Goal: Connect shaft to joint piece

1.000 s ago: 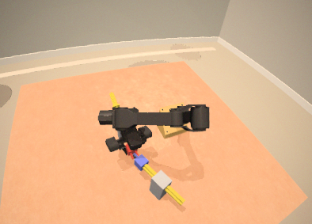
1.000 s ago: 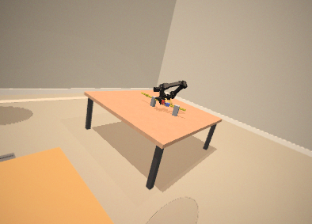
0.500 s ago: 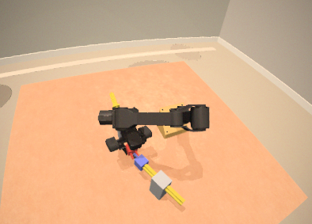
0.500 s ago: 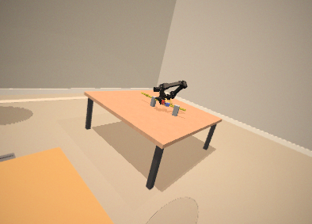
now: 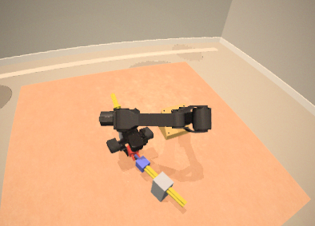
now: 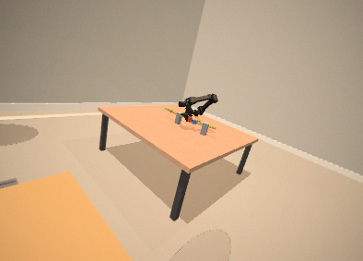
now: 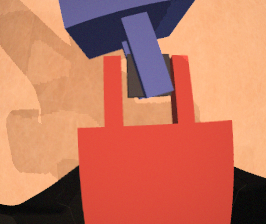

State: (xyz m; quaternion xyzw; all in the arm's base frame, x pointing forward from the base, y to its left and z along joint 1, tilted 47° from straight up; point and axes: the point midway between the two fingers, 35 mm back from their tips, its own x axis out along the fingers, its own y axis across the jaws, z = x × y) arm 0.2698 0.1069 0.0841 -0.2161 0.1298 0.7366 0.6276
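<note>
My gripper tip is 40 mm below the red joint piece and 10 mm to the right of it.
</note>
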